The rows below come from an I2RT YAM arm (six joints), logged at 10 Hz.
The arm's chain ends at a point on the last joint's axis. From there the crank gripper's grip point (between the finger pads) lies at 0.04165 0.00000 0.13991 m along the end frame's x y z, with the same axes.
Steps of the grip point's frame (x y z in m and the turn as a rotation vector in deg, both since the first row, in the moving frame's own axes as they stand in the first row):
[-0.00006 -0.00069 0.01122 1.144 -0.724 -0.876]
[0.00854 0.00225 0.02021 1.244 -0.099 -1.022]
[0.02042 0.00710 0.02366 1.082 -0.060 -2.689]
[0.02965 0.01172 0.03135 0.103 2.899 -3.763]
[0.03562 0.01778 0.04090 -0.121 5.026 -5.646]
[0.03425 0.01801 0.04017 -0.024 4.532 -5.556]
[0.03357 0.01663 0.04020 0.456 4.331 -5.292]
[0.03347 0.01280 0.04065 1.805 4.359 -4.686]
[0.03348 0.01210 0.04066 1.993 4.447 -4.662]
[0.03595 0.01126 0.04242 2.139 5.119 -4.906]
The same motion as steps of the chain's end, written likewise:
[0.00174 0.00273 0.01074 1.144 -0.724 -0.876]
[0.00882 0.00603 0.02018 1.244 -0.099 -1.022]
[0.02067 0.01169 0.02366 1.082 -0.060 -2.689]
[0.02273 0.01493 0.03364 0.103 2.899 -3.763]
[0.02373 0.02219 0.04508 -0.121 5.026 -5.646]
[0.02354 0.02252 0.04389 -0.024 4.532 -5.556]
[0.02337 0.02205 0.04376 0.456 4.331 -5.292]
[0.02329 0.02098 0.04434 1.805 4.359 -4.686]
[0.02311 0.02072 0.04445 1.993 4.447 -4.662]
[0.02403 0.02049 0.04685 2.139 5.119 -4.906]

